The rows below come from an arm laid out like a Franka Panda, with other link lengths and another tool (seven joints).
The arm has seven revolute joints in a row. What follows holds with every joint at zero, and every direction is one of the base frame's.
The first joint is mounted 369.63 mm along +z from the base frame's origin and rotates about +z.
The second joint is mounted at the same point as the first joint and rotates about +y.
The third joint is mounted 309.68 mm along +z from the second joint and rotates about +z.
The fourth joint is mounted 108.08 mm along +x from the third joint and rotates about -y.
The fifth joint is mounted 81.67 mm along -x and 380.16 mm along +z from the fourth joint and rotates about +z.
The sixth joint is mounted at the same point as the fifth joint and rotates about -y.
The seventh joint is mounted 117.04 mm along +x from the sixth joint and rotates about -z.
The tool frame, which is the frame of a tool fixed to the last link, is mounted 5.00 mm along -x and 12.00 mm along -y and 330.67 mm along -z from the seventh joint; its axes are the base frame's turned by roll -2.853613, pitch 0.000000 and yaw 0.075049 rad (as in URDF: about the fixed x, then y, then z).
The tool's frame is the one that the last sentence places.
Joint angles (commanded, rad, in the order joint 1, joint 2, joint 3, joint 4, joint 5, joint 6, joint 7), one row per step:
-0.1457 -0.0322 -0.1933 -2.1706 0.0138 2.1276 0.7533
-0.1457 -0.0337 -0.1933 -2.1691 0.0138 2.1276 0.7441
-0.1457 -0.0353 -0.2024 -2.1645 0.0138 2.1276 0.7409
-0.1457 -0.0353 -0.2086 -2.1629 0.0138 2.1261 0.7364
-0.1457 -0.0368 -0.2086 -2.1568 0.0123 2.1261 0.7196
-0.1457 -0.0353 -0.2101 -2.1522 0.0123 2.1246 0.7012
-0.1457 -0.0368 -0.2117 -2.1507 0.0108 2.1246 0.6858
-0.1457 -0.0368 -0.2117 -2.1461 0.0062 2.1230 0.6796
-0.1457 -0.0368 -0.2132 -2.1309 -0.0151 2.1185 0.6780
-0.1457 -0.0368 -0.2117 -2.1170 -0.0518 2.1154 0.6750
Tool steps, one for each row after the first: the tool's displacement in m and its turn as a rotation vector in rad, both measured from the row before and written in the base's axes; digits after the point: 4 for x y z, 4 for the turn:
0.0009 -0.0004 0.0015 -0.0007 -0.0031 0.0092
0.0005 -0.0056 0.0030 -0.0015 -0.0060 -0.0059
-0.0010 -0.0034 0.0006 0.0002 -0.0002 -0.0017
0.0028 -0.0016 0.0037 -0.0037 -0.0071 0.0175
0.0010 -0.0016 0.0012 -0.0010 -0.0017 0.0169
0.0004 -0.0016 0.0015 -0.0021 -0.0027 0.0146
0.0011 -0.0016 0.0020 -0.0048 -0.0015 0.0086
0.0031 -0.0073 0.0069 -0.0210 -0.0037 0.0108
0.0024 -0.0090 0.0068 -0.0339 0.0010 0.0225

